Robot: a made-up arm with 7 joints. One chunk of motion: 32 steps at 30 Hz.
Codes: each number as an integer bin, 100 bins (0 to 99) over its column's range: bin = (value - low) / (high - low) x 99, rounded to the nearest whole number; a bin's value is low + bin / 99 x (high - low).
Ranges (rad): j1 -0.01..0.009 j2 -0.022..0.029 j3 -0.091..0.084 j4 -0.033..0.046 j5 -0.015..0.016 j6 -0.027..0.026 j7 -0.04..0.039
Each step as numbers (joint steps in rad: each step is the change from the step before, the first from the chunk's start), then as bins.
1 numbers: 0.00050 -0.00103 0.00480 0.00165 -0.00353 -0.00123 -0.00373
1 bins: 55 41 54 43 37 48 45
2 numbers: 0.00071 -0.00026 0.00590 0.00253 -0.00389 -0.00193 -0.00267
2 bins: 56 42 55 45 35 47 47
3 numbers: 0.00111 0.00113 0.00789 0.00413 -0.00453 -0.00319 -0.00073
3 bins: 58 45 56 47 33 44 49
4 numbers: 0.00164 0.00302 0.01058 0.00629 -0.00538 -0.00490 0.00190
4 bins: 61 49 57 49 31 41 53
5 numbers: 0.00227 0.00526 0.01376 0.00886 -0.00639 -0.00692 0.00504
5 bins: 64 53 59 52 27 38 56
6 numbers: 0.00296 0.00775 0.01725 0.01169 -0.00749 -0.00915 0.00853
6 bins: 68 58 61 56 24 33 61
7 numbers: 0.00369 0.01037 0.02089 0.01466 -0.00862 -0.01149 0.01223
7 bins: 71 63 63 60 20 29 65
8 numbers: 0.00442 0.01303 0.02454 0.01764 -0.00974 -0.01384 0.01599
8 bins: 75 68 65 63 17 25 70
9 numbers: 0.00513 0.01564 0.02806 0.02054 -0.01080 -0.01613 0.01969
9 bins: 79 73 67 67 13 20 75
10 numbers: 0.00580 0.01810 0.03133 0.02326 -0.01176 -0.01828 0.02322
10 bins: 82 78 69 71 10 16 79
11 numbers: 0.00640 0.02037 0.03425 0.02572 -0.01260 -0.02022 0.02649
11 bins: 85 82 71 74 8 13 83
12 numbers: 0.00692 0.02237 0.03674 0.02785 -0.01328 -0.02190 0.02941
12 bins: 88 86 72 76 5 10 87
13 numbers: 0.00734 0.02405 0.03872 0.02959 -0.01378 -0.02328 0.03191
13 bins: 90 89 73 78 4 7 90
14 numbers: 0.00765 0.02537 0.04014 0.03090 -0.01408 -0.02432 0.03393
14 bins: 92 92 74 80 3 5 93
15 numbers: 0.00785 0.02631 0.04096 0.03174 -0.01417 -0.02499 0.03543
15 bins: 93 94 75 81 3 4 95
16 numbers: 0.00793 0.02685 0.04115 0.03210 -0.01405 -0.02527 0.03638
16 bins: 93 95 75 82 3 3 96
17 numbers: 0.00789 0.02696 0.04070 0.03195 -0.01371 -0.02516 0.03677
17 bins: 93 95 75 81 4 3 96
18 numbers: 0.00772 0.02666 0.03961 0.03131 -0.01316 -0.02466 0.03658
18 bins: 92 94 74 81 6 4 96
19 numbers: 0.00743 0.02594 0.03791 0.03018 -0.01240 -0.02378 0.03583
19 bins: 91 93 73 79 8 6 95
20 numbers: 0.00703 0.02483 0.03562 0.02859 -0.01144 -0.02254 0.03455
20 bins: 89 91 72 77 11 8 93
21 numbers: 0.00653 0.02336 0.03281 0.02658 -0.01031 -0.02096 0.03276
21 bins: 86 88 70 75 15 11 91
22 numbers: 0.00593 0.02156 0.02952 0.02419 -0.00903 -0.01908 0.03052
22 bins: 83 85 68 72 19 15 88
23 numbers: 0.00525 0.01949 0.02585 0.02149 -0.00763 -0.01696 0.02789
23 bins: 79 81 66 68 24 19 85
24 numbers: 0.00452 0.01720 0.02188 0.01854 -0.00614 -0.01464 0.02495
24 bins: 76 76 64 65 28 23 81
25 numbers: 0.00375 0.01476 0.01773 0.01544 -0.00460 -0.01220 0.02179
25 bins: 72 71 62 61 33 28 77
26 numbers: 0.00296 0.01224 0.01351 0.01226 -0.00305 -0.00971 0.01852
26 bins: 68 66 59 57 38 32 73
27 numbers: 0.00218 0.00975 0.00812 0.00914 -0.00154 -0.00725 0.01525
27 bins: 63 62 56 53 43 37 69
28 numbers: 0.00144 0.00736 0.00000 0.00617 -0.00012 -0.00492 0.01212
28 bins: 60 57 51 49 48 41 65
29 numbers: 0.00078 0.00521 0.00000 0.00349 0.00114 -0.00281 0.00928
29 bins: 56 53 51 46 52 45 62
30 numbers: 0.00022 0.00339 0.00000 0.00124 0.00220 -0.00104 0.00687
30 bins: 53 49 51 43 55 48 59
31 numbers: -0.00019 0.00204 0.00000 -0.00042 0.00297 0.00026 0.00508
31 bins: 51 47 51 41 57 51 56
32 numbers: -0.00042 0.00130 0.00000 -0.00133 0.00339 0.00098 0.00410
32 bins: 50 45 51 40 59 52 55
